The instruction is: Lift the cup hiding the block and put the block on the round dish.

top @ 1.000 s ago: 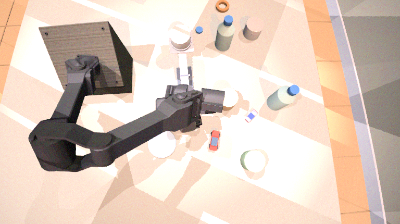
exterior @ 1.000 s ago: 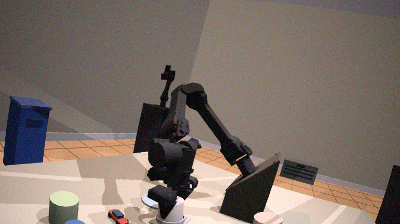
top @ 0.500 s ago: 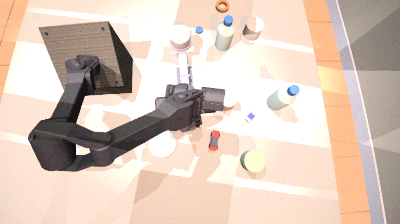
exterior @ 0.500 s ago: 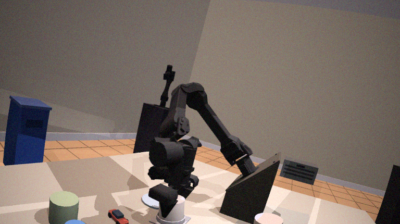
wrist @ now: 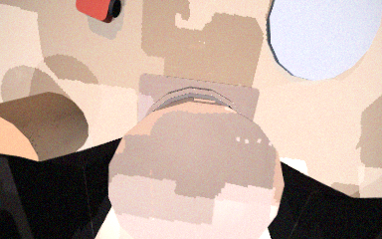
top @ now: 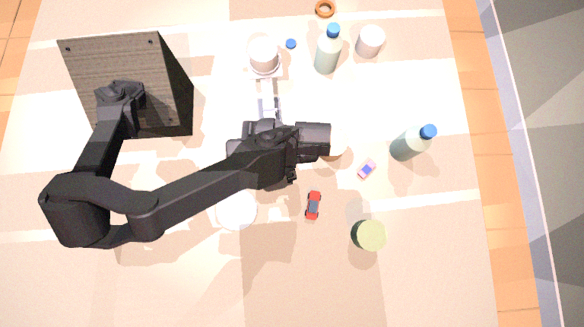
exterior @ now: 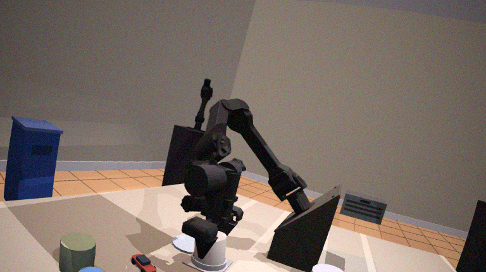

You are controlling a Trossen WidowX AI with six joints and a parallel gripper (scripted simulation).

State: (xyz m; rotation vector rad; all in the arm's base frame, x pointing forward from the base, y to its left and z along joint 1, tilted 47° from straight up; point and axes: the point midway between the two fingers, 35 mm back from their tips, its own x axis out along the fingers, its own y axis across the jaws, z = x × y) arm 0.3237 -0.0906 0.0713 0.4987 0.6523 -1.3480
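Right now the round dish is 9 cm behind my gripper tip, 11 cm to the right of it and 6 cm below it. Also, from my gripper tip: teal block 1 cm below; then red toy car 10 cm ahead, 10 cm to the right, 5 cm below; then small balance 1 cm behind, 14 cm to the left, 4 cm below.
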